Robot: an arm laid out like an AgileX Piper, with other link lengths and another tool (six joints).
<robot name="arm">
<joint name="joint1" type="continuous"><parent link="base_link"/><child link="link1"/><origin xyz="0 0 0.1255" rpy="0 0 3.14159"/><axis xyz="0 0 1"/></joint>
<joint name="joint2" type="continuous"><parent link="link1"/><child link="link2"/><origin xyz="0 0 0" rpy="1.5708 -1.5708 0"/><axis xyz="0 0 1"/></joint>
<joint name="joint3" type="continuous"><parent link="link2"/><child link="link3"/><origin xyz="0.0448 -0.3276 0" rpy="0 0 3.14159"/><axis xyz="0 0 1"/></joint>
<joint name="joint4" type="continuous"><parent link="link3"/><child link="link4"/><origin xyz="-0.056 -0.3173 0" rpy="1.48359 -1.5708 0"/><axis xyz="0 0 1"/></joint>
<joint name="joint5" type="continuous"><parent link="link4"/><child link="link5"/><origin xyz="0 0 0" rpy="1.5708 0 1.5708"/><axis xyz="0 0 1"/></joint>
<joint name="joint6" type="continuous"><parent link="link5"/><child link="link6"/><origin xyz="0 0.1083 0" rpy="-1.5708 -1.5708 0"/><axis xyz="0 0 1"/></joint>
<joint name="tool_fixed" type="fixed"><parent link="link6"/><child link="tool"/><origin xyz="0.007 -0.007 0.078" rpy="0.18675 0 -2.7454"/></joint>
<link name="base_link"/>
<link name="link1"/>
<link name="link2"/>
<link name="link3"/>
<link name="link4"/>
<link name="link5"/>
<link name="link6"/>
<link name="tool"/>
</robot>
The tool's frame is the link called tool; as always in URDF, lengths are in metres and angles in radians. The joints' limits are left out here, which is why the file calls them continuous.
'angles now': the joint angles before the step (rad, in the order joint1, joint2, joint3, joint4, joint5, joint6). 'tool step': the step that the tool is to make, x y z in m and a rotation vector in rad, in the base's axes. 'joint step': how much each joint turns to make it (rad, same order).
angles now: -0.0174 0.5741 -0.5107 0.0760 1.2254 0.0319
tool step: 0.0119 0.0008 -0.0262 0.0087 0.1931 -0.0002
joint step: 0.0005 0.1918 0.0001 0.0053 0.0013 0.0004
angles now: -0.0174 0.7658 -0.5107 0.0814 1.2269 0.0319
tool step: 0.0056 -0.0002 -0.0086 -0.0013 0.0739 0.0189
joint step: 0.0001 0.0836 -0.0106 0.0000 0.0024 -0.0189
